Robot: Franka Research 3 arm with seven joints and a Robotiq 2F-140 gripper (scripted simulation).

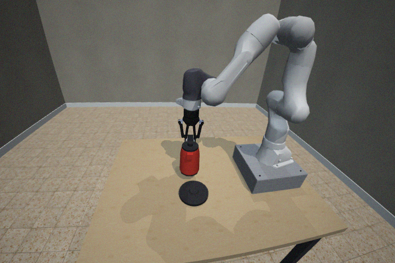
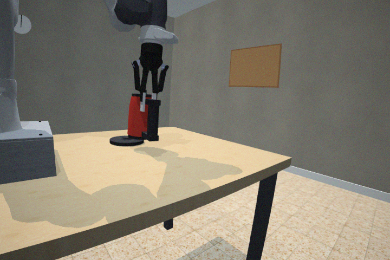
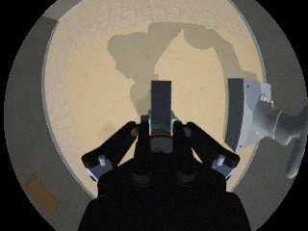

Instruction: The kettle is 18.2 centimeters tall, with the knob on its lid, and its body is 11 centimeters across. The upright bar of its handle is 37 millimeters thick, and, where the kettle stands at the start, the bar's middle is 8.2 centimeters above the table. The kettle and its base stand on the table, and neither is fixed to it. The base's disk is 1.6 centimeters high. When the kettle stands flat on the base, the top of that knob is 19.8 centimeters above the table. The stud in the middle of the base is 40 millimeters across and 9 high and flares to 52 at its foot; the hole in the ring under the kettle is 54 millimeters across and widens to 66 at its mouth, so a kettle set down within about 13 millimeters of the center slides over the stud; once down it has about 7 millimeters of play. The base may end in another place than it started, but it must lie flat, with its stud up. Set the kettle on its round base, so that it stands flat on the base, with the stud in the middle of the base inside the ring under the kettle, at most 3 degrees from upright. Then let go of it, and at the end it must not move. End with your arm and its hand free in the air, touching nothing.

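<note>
Now: the red kettle 50 mm below my hand and 30 mm to the left of it. The rest, counted from my hand: round black base: 190 mm to the left, 170 mm below.
</note>
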